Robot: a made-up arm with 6 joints.
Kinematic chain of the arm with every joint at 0, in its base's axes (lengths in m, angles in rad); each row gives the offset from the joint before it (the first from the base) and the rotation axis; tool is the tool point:
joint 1: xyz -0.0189 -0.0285 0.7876 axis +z
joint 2: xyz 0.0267 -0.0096 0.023 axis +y
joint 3: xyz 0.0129 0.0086 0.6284 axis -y
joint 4: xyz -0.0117 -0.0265 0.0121 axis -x
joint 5: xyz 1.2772 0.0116 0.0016 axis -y
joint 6: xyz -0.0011 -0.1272 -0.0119 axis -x
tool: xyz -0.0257 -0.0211 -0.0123
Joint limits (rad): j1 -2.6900..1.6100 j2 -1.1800..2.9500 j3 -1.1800..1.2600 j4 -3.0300..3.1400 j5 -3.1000..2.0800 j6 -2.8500..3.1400
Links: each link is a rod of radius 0.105 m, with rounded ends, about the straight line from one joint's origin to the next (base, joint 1, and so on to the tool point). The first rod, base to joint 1, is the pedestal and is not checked.
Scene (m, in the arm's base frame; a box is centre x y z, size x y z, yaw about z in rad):
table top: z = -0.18
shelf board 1: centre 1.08 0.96 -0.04 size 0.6 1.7 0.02 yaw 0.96
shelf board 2: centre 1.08 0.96 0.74 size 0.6 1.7 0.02 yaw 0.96
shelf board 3: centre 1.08 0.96 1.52 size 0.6 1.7 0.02 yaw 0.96
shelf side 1: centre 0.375 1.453 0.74 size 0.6 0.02 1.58 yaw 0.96
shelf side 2: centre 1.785 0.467 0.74 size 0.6 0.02 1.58 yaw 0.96
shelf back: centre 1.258 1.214 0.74 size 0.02 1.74 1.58 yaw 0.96
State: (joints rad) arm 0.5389 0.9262 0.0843 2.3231 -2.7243 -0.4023
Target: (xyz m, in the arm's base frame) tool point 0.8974 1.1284 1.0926
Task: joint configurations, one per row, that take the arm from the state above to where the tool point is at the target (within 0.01 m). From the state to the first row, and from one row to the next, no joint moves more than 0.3 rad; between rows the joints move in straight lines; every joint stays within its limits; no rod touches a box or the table.
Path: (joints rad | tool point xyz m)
1: 0.4673 0.7721 -0.1485 2.3427 -2.6993 -0.4119 | 1.1065 0.6436 0.2822
2: 0.3957 0.6179 -0.3814 2.3624 -2.6743 -0.4215 | 1.0084 0.5029 0.2826
3: 0.3241 0.4638 -0.6142 2.3820 -2.6493 -0.4310 | 0.8837 0.3757 0.2778
4: 0.4073 0.2115 -0.6869 2.3937 -2.6181 -0.4395 | 0.8774 0.4633 0.4695
5: 0.4906 -0.0408 -0.7596 2.4053 -2.5868 -0.4480 | 0.8305 0.5354 0.6523
6: 0.5739 -0.2931 -0.8323 2.4170 -2.5556 -0.4565 | 0.7516 0.5862 0.8199
7: 0.6571 -0.5454 -0.9050 2.4286 -2.5243 -0.4650 | 0.6506 0.6124 0.9676
8: 0.7404 -0.7977 -0.9777 2.4403 -2.4931 -0.4734 | 0.5372 0.6138 1.0926
9: 0.7647 -0.5194 -0.7308 2.4168 -2.5394 -0.4580 | 0.6210 0.7211 1.1600
10: 0.7890 -0.2412 -0.4840 2.3934 -2.5857 -0.4425 | 0.7155 0.8483 1.1849
11: 0.8133 0.0370 -0.2371 2.3700 -2.6321 -0.4270 | 0.8109 0.9873 1.1628
12: 0.8376 0.3152 0.0098 2.3465 -2.6784 -0.4116 | 0.8974 1.1284 1.0927

